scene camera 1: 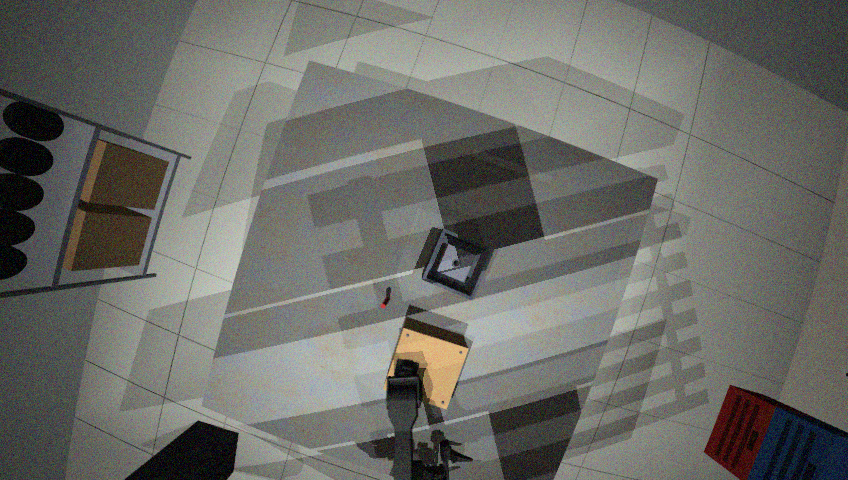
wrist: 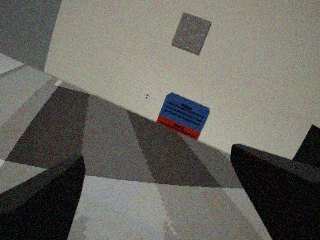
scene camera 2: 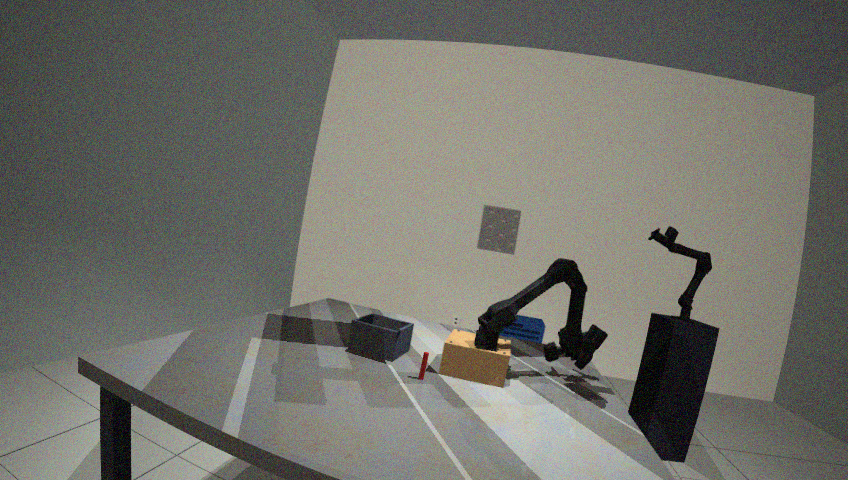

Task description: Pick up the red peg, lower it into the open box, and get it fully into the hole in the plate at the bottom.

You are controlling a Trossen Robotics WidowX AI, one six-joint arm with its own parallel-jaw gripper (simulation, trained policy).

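I can see a plate (scene camera 1: 459, 271), and it is 74 cm from the lens.
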